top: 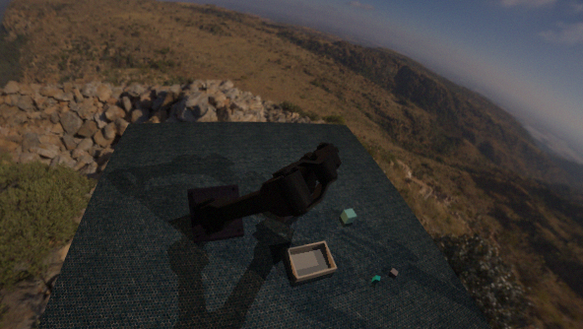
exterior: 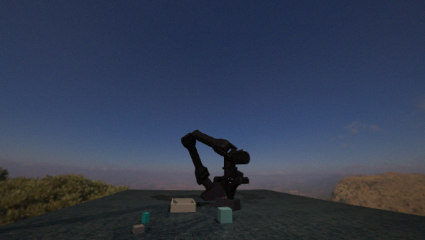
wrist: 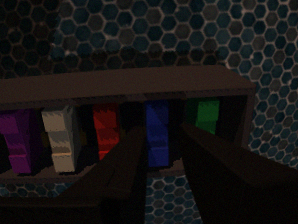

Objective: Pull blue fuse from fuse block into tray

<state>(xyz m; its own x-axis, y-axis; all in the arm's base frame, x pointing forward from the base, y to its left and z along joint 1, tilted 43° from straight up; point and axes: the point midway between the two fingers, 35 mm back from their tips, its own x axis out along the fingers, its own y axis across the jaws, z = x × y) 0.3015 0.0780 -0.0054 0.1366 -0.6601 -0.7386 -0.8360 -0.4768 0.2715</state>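
My gripper tip is now 1 cm above the blue fuse. Round my gripper tip: green fuse (2 cm ahead, 1 cm to the left, 1 cm below); then red fuse (2 cm behind, 1 cm to the right, 1 cm below); then cream fuse (4 cm behind, 2 cm to the right, 1 cm below).
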